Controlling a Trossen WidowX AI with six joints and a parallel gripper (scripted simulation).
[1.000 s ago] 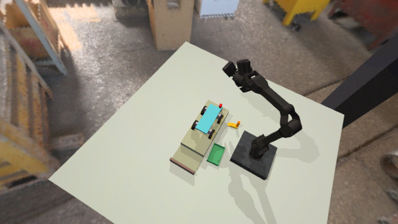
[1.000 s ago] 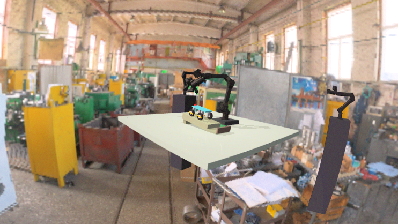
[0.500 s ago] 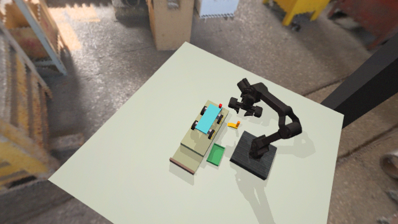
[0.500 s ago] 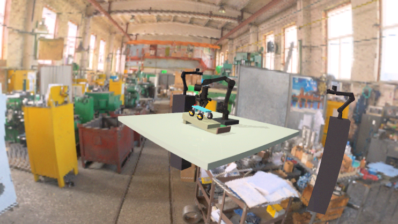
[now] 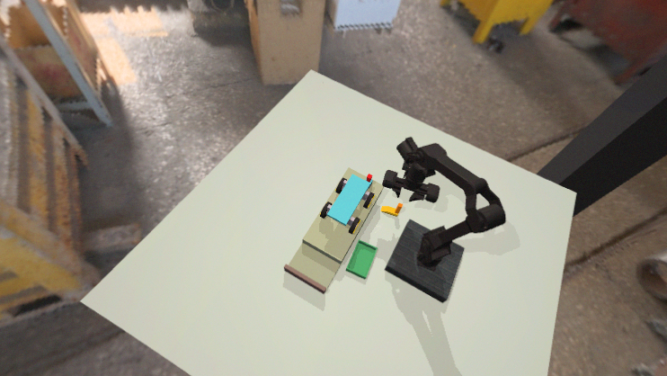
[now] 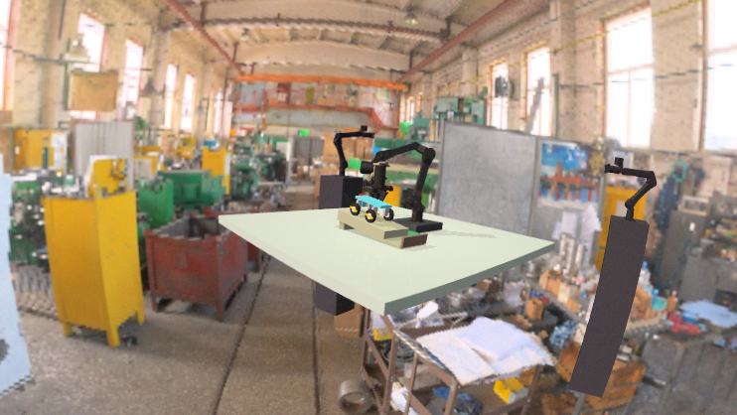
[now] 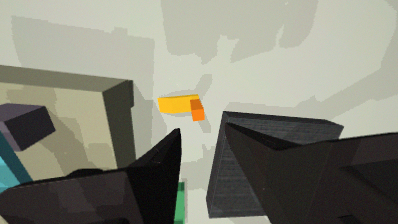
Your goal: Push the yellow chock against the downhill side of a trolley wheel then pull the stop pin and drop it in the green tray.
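Now: the yellow chock 90 mm below my gripper tip and 20 mm ahead of it. The rest, counted from my gripper tip: ramp 180 mm ahead, 100 mm to the left, 60 mm below; stop pin 140 mm ahead, 30 mm above, 10 mm to the right; trolley 180 mm ahead, 100 mm to the left, 10 mm above.
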